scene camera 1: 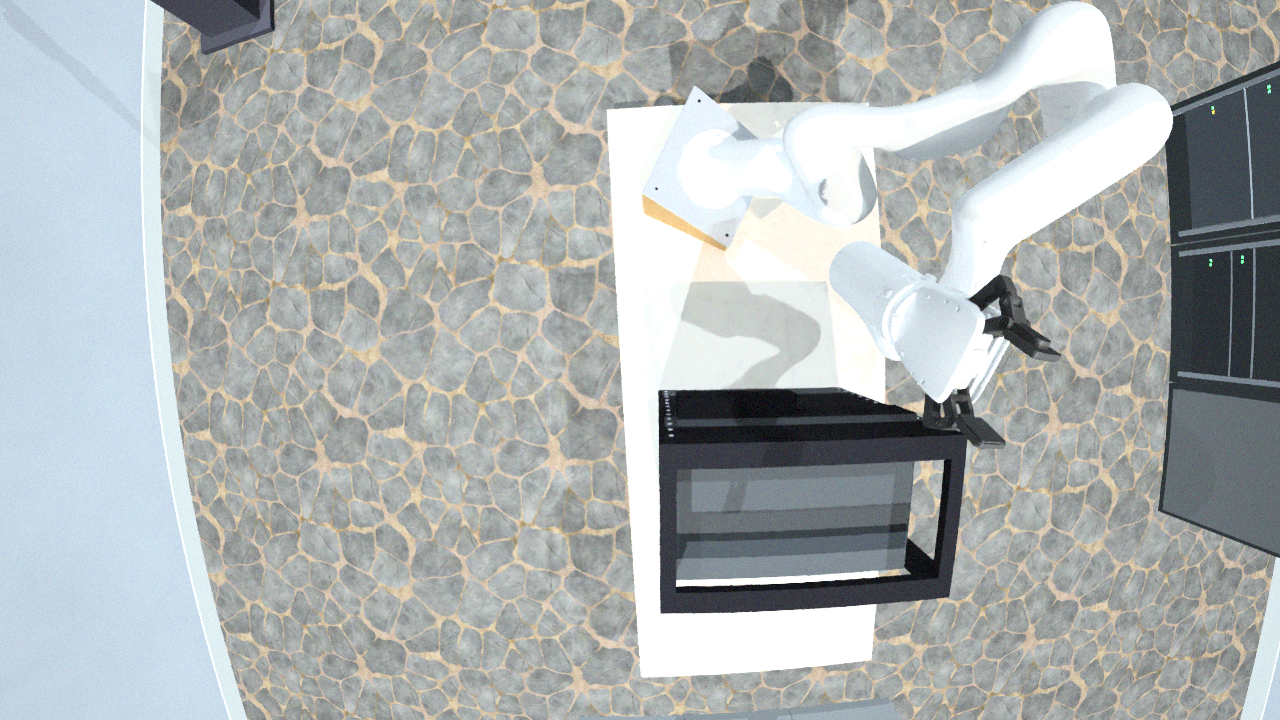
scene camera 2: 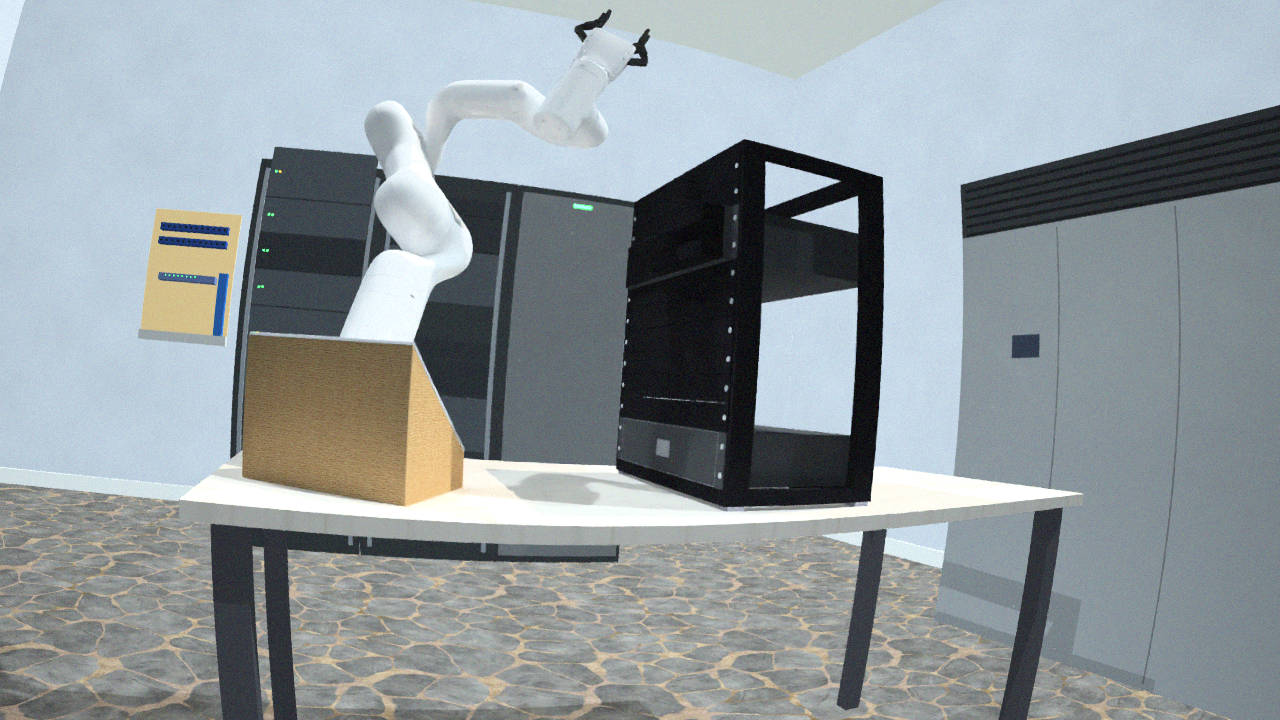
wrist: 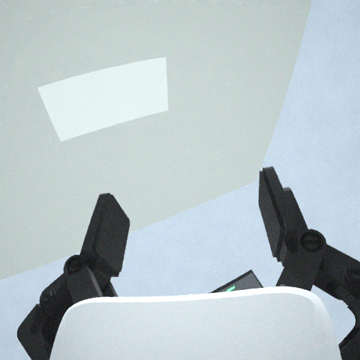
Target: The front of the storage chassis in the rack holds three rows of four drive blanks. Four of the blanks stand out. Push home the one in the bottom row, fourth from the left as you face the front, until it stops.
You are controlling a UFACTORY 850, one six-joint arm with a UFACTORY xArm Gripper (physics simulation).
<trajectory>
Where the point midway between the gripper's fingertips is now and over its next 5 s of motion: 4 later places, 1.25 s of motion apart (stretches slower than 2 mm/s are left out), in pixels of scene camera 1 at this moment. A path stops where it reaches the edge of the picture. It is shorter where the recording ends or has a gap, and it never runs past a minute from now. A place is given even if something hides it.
My gripper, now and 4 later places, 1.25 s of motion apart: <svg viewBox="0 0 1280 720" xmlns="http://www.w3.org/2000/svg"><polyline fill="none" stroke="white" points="1020,404 1020,406 1018,408 1015,408 891,379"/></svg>
</trajectory>
